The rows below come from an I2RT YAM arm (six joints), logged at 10 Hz.
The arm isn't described. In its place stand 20 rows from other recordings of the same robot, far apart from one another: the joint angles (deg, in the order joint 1, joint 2, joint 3, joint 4, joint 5, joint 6), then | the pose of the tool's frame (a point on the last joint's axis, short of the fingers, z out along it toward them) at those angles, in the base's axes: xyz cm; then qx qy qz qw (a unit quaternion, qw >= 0).
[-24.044 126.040 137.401 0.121 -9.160 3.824] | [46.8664, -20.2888, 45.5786, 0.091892, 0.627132, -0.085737, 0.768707]
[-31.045 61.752 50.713 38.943 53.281 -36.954] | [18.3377, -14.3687, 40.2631, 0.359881, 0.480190, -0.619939, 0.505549]
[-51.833 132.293 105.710 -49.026 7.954 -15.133] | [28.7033, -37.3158, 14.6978, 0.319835, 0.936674, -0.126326, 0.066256]
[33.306 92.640 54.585 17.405 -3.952 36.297] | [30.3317, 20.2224, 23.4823, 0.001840, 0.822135, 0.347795, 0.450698]
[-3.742 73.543 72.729 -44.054 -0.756 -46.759] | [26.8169, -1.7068, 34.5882, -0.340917, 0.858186, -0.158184, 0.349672]
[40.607 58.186 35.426 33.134 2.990 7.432] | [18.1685, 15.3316, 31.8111, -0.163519, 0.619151, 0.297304, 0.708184]
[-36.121 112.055 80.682 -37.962 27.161 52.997] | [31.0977, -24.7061, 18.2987, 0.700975, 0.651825, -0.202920, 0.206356]
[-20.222 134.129 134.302 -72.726 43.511 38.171] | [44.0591, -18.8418, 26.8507, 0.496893, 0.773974, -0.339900, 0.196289]
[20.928 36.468 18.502 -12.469 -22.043 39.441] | [13.6740, 6.6597, 19.7719, 0.043310, 0.856090, 0.388560, 0.338016]
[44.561 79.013 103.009 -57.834 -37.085 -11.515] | [16.6030, 19.3634, 47.0090, -0.525318, 0.667945, 0.395910, 0.348059]
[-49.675 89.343 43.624 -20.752 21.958 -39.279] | [16.6972, -21.7283, 14.5854, 0.125742, 0.953605, -0.273272, 0.012189]
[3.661 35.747 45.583 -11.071 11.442 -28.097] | [14.5904, 0.2259, 36.6356, -0.127506, 0.703068, -0.216917, 0.665120]
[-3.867 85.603 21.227 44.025 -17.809 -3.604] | [26.1111, -0.6737, 14.4246, -0.086532, 0.811212, 0.090039, 0.571262]
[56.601 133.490 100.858 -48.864 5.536 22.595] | [25.4186, 37.9269, 11.5216, -0.287853, 0.953592, 0.010095, 0.087760]
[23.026 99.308 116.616 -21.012 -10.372 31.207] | [35.4160, 15.7486, 49.7155, -0.009828, 0.729162, 0.369138, 0.576163]
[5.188 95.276 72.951 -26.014 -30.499 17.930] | [36.0160, 5.0844, 26.0619, 0.007107, 0.906538, 0.309591, 0.286867]
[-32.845 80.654 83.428 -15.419 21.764 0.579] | [26.4543, -18.6492, 42.2347, 0.333452, 0.700330, -0.312105, 0.548578]
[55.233 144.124 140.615 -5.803 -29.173 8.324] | [31.9806, 49.1139, 29.6102, -0.443148, 0.611770, 0.493115, 0.431504]
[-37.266 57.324 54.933 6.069 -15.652 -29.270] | [19.1097, -13.3329, 39.2393, -0.051833, 0.682955, -0.318530, 0.655304]
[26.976 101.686 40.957 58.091 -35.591 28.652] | [30.1131, 17.6524, 18.2910, -0.200981, 0.691607, 0.502325, 0.478493]
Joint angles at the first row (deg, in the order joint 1, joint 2, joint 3, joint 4, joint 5, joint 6):
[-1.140 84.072 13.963 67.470 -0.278 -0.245]
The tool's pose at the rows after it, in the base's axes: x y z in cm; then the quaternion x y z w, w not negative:
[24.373, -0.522, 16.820, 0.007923, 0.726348, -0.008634, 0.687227]
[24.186, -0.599, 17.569, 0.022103, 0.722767, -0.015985, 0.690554]
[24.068, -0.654, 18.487, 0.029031, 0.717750, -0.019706, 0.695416]
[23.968, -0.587, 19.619, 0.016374, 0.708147, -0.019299, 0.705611]
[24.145, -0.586, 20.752, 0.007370, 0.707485, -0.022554, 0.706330]
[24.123, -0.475, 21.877, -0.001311, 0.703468, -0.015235, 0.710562]
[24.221, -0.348, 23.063, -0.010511, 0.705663, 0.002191, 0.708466]
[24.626, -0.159, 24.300, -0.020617, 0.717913, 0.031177, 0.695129]
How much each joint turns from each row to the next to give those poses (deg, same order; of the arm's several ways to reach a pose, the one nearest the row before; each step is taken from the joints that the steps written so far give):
[-0.067 -2.540 1.216 -4.286 0.416 0.158]
[0.074 -2.765 0.351 -2.571 1.805 0.602]
[-0.011 -2.847 0.713 -2.773 0.851 0.268]
[0.000 -2.777 0.893 -2.032 -1.046 -1.019]
[-0.067 -2.380 1.919 -4.167 -0.534 -0.995]
[0.082 -2.385 1.500 -3.229 -1.222 -0.104]
[-0.013 -2.173 2.221 -4.761 -2.165 0.667]
[-0.001 -1.305 3.491 -6.839 -3.180 1.421]

